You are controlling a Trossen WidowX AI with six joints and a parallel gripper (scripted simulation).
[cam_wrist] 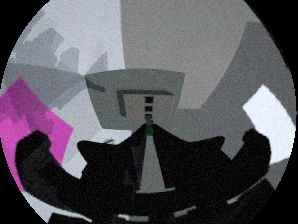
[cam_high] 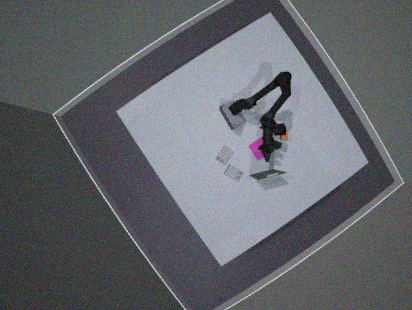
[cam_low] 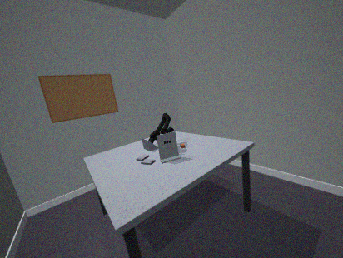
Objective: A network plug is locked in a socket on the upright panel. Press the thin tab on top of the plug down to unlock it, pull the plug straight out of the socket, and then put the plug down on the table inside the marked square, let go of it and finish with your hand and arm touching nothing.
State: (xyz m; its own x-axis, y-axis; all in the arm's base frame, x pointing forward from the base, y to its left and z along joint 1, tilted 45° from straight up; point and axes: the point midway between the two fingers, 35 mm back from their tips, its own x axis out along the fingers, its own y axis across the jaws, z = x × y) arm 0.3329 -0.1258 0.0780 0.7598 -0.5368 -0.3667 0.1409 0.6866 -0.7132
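My gripper tip is 6 cm past the marked square, 6 cm to the right of it and 15 cm above it. Round my gripper tip: panel (7 cm ahead, 4 cm to the right, 5 cm below); network plug (right at my gripper tip).
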